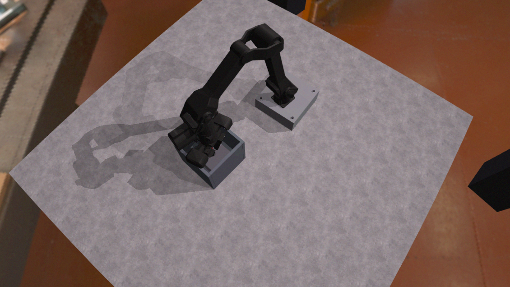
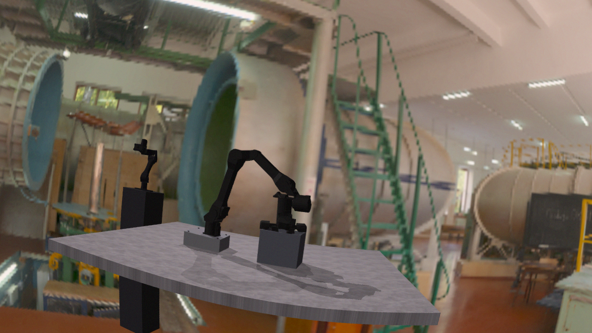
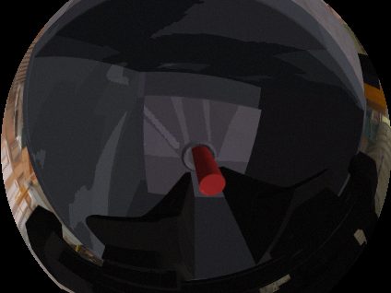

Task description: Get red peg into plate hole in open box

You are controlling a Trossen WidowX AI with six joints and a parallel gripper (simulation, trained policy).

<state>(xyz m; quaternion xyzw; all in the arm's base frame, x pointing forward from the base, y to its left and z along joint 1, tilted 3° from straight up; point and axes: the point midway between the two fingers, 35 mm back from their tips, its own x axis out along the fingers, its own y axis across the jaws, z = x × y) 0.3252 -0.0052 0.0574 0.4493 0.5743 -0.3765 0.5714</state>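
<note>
Right now my gripper tip is 1 cm to the left of the red peg and 1 cm above it. Round my gripper tip: plate: 1 cm ahead, 1 cm to the right, 2 cm below.
</note>
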